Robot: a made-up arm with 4 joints.
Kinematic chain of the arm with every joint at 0, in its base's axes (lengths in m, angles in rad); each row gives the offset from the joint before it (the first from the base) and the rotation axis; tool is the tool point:
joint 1: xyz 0 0 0.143 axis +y
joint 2: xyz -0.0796 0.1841 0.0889 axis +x
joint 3: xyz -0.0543 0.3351 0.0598 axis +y
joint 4: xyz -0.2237 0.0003 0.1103 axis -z
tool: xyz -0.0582 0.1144 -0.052
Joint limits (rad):
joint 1: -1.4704..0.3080
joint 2: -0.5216..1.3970
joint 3: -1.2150..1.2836
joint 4: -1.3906..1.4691
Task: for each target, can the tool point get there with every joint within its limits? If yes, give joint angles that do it. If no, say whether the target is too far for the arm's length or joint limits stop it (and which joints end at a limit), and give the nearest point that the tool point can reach.
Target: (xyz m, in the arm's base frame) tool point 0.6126 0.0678 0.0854
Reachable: no: joint limits stop it (at a limit: joint 1, joint 2, joint 3) | nearest point 0.2472 0.3290 -0.1937 | short by 0.529 m
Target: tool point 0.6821 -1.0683 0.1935
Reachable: no: too far | nearest point -0.0303 -0.1669 0.6288 | short by 1.229 m
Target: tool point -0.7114 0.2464 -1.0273
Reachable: no: too far | nearest point -0.4989 0.2292 -0.2976 | short by 0.760 m
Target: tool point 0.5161 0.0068 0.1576
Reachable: no: joint limits stop it (at a limit: joint 1, joint 2, joint 3, joint 4) | nearest point 0.2398 0.3210 -0.1920 | short by 0.545 m
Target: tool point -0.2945 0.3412 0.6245
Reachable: yes | joints -0.0368 1.1788 -0.7384 1.1827
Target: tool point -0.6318 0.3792 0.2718
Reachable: yes | joints -0.6455 0.4767 0.4356 -0.9532
